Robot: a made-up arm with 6 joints. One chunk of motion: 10 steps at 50 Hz.
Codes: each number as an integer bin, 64 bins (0 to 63) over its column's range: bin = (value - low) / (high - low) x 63, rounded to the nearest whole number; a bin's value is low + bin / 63 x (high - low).
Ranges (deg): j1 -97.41..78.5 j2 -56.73..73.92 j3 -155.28..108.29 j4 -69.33..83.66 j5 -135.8..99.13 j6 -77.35..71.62
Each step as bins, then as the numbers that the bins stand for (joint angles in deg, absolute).
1 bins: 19 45 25 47 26 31
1 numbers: -44.36 36.59 -50.69 44.81 -38.84 -4.05
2 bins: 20 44 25 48 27 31
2 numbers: -41.57 34.52 -50.69 47.23 -35.12 -4.05
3 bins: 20 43 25 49 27 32
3 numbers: -41.57 32.44 -50.69 49.66 -35.12 -1.68
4 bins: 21 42 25 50 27 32
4 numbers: -38.77 30.37 -50.69 52.09 -35.12 -1.68
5 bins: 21 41 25 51 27 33
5 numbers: -38.77 28.30 -50.69 54.52 -35.12 0.68
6 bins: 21 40 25 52 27 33
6 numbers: -38.77 26.22 -50.69 56.95 -35.12 0.68
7 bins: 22 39 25 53 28 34
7 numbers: -35.98 24.15 -50.69 59.38 -31.39 3.05
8 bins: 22 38 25 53 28 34
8 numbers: -35.98 22.07 -50.69 59.38 -31.39 3.05
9 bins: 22 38 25 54 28 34
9 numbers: -35.98 22.07 -50.69 61.80 -31.39 3.05
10 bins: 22 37 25 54 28 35
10 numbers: -35.98 20.00 -50.69 61.80 -31.39 5.41
